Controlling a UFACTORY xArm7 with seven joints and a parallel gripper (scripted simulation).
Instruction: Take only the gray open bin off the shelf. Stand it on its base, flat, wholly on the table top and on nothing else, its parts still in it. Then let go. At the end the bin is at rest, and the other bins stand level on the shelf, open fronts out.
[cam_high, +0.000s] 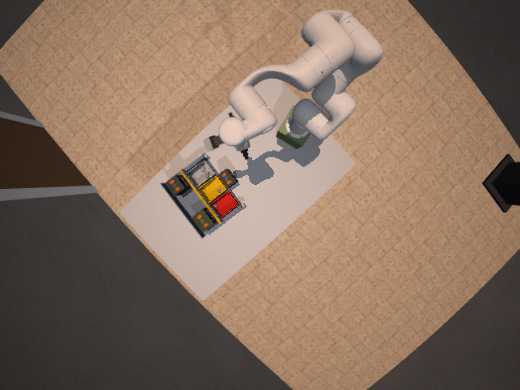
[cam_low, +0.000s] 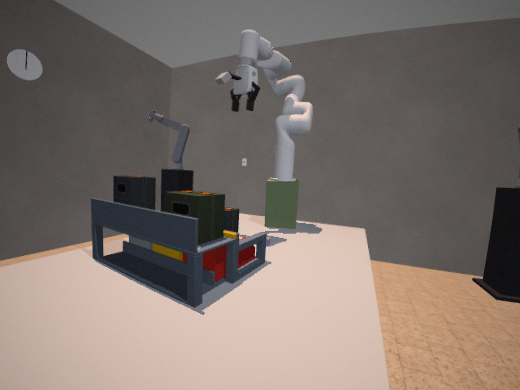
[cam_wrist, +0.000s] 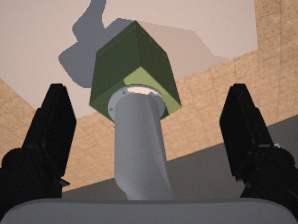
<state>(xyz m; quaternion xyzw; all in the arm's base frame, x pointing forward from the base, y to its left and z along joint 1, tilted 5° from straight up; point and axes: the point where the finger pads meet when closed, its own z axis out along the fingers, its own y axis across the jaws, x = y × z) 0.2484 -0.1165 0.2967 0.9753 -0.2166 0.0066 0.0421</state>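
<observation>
Now: the gray open bin 460 mm below my hand, 300 mm ahead of it and 100 mm to the right of it. The rest, counted from my hand: red bin 460 mm below, 330 mm ahead, 120 mm to the left; then yellow bin 460 mm below, 310 mm ahead, 10 mm to the left.
</observation>
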